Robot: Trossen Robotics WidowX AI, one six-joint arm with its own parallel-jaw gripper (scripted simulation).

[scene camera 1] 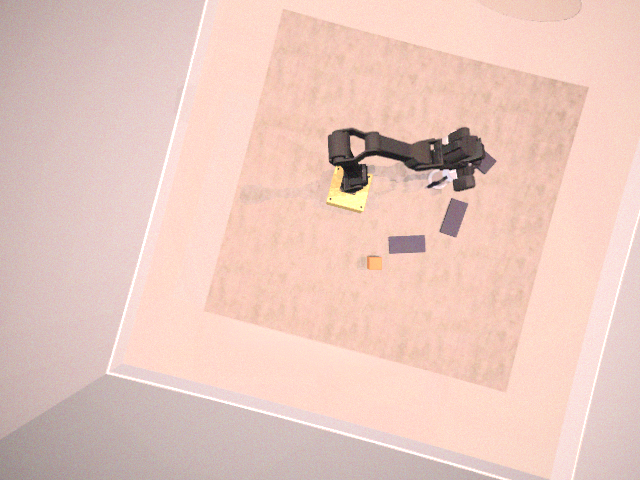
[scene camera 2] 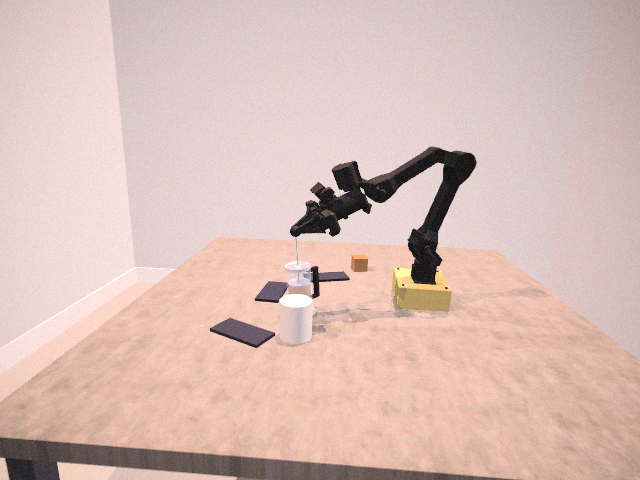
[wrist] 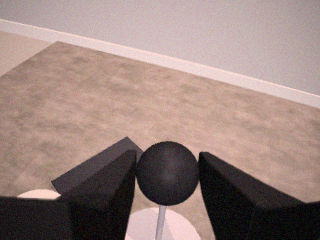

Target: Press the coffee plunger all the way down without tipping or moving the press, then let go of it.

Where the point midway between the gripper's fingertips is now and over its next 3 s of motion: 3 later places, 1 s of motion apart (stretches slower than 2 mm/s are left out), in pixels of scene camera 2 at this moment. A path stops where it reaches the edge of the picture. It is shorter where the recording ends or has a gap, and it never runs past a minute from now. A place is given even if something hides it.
The gripper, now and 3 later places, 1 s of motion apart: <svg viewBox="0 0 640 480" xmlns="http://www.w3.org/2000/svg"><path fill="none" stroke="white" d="M293 230L286 246L283 251L282 253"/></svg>
